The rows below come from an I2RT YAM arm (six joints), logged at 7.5 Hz.
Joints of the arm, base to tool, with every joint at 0 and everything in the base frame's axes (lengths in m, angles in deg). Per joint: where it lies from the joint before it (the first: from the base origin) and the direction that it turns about. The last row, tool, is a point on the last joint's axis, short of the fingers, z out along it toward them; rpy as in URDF.
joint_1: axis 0 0 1 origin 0 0 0.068
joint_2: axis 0 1 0 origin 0.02 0.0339 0.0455
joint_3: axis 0 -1 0 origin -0.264 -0.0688 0
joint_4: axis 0 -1 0 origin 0.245 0.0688 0.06
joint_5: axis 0 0 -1 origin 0.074 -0.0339 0.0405
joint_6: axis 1 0 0 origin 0.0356 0 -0.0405
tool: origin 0 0 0 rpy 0 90 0
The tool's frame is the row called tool.
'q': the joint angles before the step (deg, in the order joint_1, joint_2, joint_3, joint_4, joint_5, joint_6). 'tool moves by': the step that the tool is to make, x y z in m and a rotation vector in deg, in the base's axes. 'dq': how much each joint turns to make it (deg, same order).
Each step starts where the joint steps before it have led.
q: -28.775 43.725 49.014 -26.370 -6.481 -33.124
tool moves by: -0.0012 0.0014 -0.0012 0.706 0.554 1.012
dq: -0.005 -0.227 0.014 -1.072 -1.075 -0.045
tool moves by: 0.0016 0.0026 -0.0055 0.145 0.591 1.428
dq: 0.960 -0.176 -1.089 0.281 -0.375 -0.321
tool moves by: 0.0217 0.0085 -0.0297 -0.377 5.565 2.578
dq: 6.358 3.636 -4.061 2.712 4.546 -0.819
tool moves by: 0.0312 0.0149 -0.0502 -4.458 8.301 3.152
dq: 8.232 7.822 -6.361 7.603 7.793 -3.184
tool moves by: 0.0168 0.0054 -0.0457 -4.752 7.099 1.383
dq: 3.102 8.081 -5.040 7.592 5.025 -3.870
